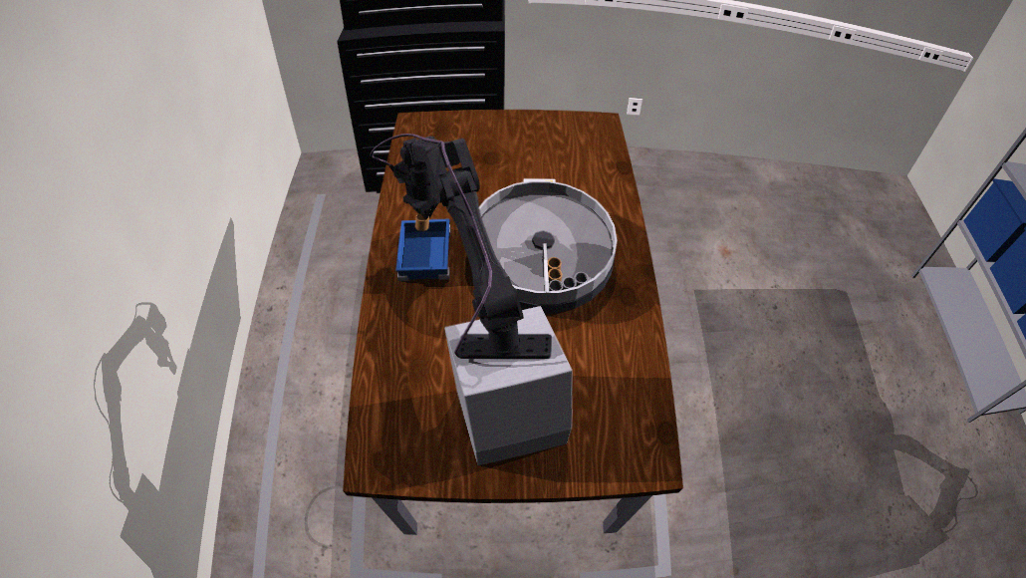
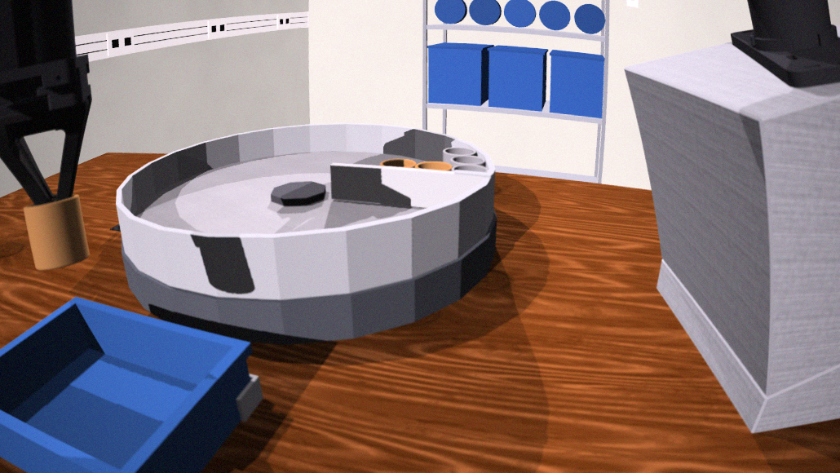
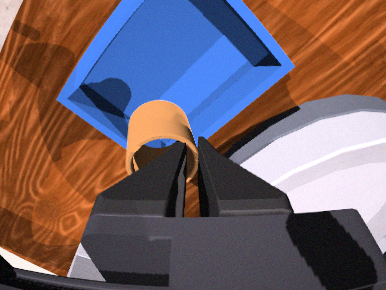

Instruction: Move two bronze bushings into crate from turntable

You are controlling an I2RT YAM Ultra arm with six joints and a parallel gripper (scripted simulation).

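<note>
Right now my hand is 2 cm past the blue crate, 2 cm to the right of it and 13 cm above it. Round my hand: grey turntable 3 cm ahead, 33 cm to the right, 10 cm below.
</note>
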